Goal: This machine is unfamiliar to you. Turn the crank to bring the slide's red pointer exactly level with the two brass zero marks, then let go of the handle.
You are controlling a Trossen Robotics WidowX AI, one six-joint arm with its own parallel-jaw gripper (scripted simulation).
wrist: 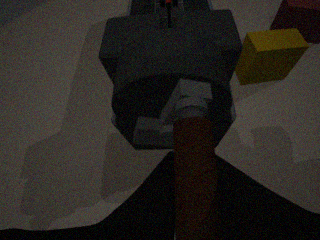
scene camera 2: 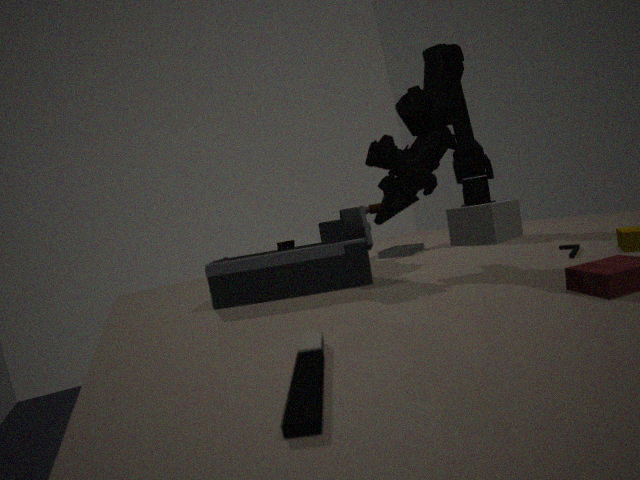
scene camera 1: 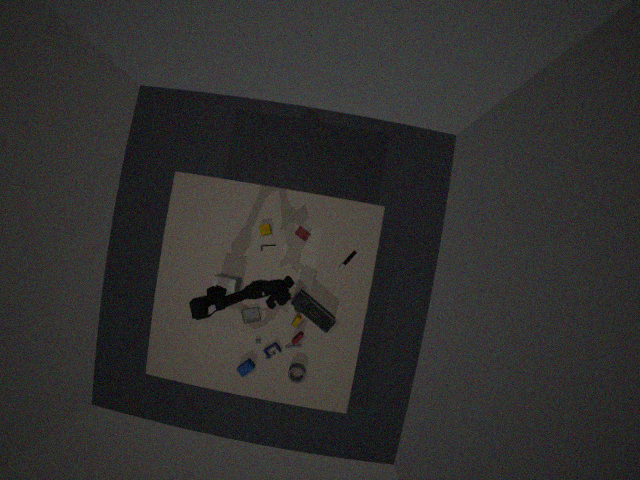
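Observation:
Gripper (scene camera 2: 376, 223), also (wrist: 188, 158).

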